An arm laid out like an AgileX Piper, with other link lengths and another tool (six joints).
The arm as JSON. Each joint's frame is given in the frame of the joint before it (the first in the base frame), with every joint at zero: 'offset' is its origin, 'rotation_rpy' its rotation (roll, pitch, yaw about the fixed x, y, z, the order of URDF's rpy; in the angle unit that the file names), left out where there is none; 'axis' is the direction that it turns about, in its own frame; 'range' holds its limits. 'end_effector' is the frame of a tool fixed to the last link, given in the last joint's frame.
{
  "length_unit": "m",
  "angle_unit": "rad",
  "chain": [
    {
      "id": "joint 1",
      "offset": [
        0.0,
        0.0,
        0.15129
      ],
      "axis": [
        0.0,
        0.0,
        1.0
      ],
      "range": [
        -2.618,
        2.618
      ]
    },
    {
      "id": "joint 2",
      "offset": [
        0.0,
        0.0,
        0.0
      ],
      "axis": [
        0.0,
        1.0,
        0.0
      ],
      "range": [
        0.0,
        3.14
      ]
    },
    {
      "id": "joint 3",
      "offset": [
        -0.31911,
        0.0,
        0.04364
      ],
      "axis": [
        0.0,
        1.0,
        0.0
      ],
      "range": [
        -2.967,
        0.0
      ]
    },
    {
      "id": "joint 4",
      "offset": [
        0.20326,
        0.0,
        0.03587
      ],
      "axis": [
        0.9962,
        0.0,
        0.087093
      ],
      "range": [
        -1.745,
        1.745
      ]
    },
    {
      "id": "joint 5",
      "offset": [
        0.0,
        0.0,
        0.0
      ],
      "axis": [
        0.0,
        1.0,
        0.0
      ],
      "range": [
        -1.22,
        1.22
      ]
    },
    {
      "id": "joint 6",
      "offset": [
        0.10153,
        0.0,
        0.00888
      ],
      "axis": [
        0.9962,
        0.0,
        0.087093
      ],
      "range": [
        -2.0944,
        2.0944
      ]
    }
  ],
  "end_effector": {
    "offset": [
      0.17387,
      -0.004,
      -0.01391
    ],
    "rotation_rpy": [
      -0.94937,
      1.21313,
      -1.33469
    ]
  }
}
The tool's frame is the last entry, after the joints.
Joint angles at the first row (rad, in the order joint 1, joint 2, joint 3, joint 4, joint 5, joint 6):
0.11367, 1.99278, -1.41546, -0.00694, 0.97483, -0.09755
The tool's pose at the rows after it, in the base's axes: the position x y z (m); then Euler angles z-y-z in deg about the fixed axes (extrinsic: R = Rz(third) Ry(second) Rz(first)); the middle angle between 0 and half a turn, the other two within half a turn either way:
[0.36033, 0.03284, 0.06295, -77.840, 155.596, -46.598]
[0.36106, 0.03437, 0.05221, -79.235, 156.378, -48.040]
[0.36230, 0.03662, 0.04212, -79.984, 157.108, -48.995]
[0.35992, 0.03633, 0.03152, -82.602, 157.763, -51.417]
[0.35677, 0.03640, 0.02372, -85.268, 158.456, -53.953]
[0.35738, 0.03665, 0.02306, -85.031, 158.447, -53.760]
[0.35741, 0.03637, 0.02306, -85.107, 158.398, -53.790]
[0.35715, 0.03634, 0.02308, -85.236, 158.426, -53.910]
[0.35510, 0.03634, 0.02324, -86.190, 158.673, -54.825]
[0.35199, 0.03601, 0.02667, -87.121, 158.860, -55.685]
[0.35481, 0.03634, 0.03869, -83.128, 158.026, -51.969]
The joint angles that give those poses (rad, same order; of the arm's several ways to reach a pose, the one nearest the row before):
0.11366, 2.00682, -1.41399, -0.00594, 0.96611, -0.09757
0.11367, 2.03623, -1.41398, 0.00000, 0.95274, -0.09754
0.11367, 2.06359, -1.41403, 0.00881, 0.93697, -0.09754
0.11367, 2.08896, -1.40668, 0.00880, 0.92517, -0.09755
0.11366, 2.10898, -1.40331, 0.01064, 0.92287, -0.09755
0.11366, 2.11066, -1.40336, 0.01142, 0.91984, -0.09755
0.11367, 2.11065, -1.40332, 0.01021, 0.91981, -0.09755
0.11366, 2.11066, -1.40334, 0.01023, 0.92078, -0.09756
0.11366, 2.11066, -1.40336, 0.01116, 0.92823, -0.09755
0.11367, 2.10201, -1.40336, 0.01115, 0.94360, -0.09754
0.11367, 2.06839, -1.40333, 0.01115, 0.94774, -0.09753

